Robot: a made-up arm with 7 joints.
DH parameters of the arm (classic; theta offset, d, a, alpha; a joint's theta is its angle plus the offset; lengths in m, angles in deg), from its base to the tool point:
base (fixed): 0 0.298 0.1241 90
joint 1: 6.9 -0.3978 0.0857 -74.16
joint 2: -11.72 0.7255 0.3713 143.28
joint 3: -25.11 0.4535 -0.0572 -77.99
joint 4: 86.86 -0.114 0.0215 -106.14
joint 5: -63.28 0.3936 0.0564 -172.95
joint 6: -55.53 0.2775 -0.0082 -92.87
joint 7: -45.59 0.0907 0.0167 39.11
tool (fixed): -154.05 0.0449 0 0
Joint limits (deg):
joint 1: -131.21..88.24
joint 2: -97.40..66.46
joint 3: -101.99..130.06
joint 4: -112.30..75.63
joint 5: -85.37..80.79
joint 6: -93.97..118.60
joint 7: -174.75..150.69
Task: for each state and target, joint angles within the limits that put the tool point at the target. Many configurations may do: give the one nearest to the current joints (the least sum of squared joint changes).
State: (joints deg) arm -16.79 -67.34 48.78 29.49 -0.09 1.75 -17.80
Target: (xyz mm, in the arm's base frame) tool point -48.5 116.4 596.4
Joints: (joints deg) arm -7.85 -75.63 29.06 24.28 1.81 -3.45 -16.06
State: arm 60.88 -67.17 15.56 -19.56 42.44 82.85 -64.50
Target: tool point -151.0 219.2 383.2
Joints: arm 38.30 -97.40 12.41 -4.67 36.31 103.49 -74.37
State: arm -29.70 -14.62 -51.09 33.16 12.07 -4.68 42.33
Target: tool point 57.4 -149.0 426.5
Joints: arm 5.91 -42.08 -42.15 68.13 -39.36 7.86 47.67
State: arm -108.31 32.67 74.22 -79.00 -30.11 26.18 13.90
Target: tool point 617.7 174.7 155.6
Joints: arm -66.24 18.07 64.78 -78.30 -27.99 19.06 15.61
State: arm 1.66 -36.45 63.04 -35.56 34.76 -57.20 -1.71
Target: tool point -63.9 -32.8 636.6
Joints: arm 28.33 -62.53 68.82 -27.53 11.27 -33.56 -5.51
